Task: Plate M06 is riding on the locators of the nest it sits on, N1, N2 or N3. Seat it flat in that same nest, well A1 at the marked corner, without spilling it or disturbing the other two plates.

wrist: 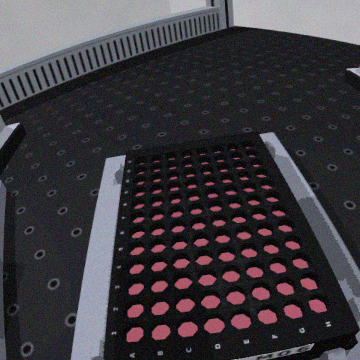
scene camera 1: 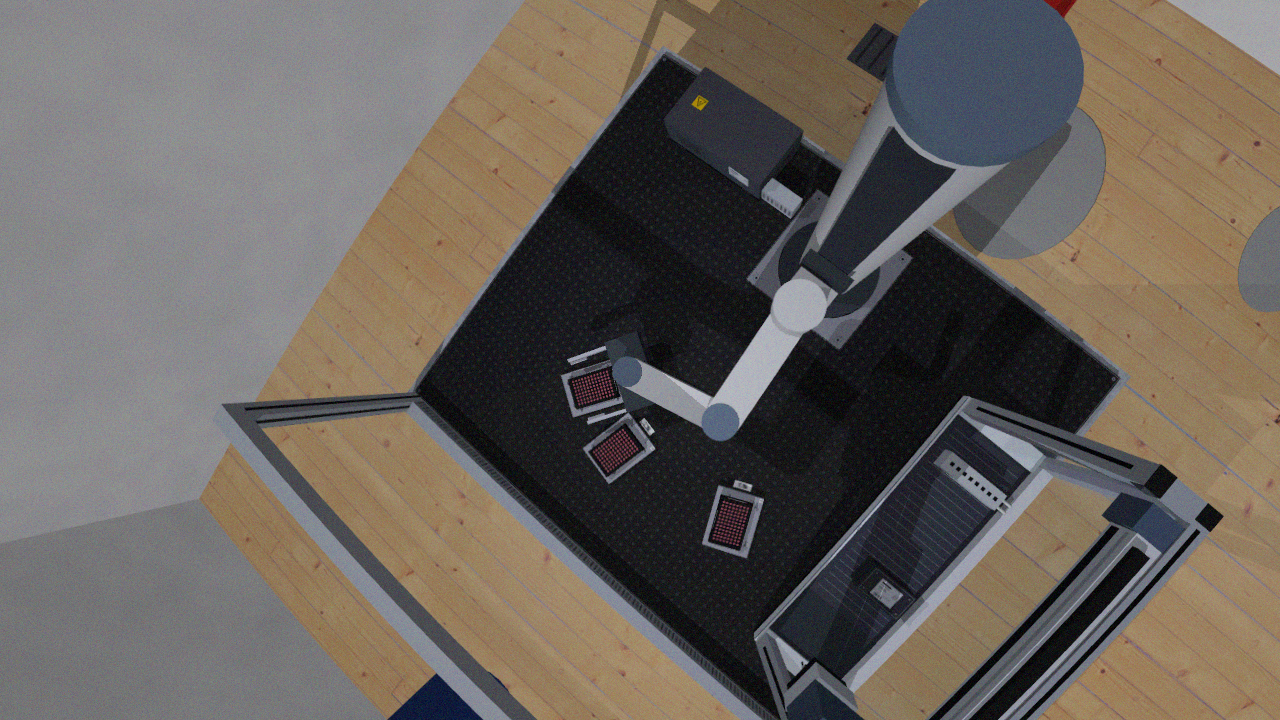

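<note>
Plate M06 (scene camera 1: 590, 390) (wrist: 210, 235) is a black well plate with pink wells, on a light grey nest (scene camera 1: 567, 394) (wrist: 95, 250). In the wrist view A1 is at the near left, and the M06 label is partly cut off at the bottom edge. I cannot tell how flat the plate lies, and the nest's marked corner cannot be made out. My gripper (scene camera 1: 597, 385) (wrist: 184, 75) is open and empty, with one finger out beyond each long side of the plate. Its height above the plate is unclear in the scene view.
A second plate (scene camera 1: 617, 450) sits in its nest close to the finger nearest it. A third plate (scene camera 1: 733, 522) sits in its nest farther right. A dark grey box (scene camera 1: 733, 129) stands at the back. A slotted grey rail (wrist: 115, 47) borders the black deck (scene camera 1: 537, 295) (wrist: 50, 200).
</note>
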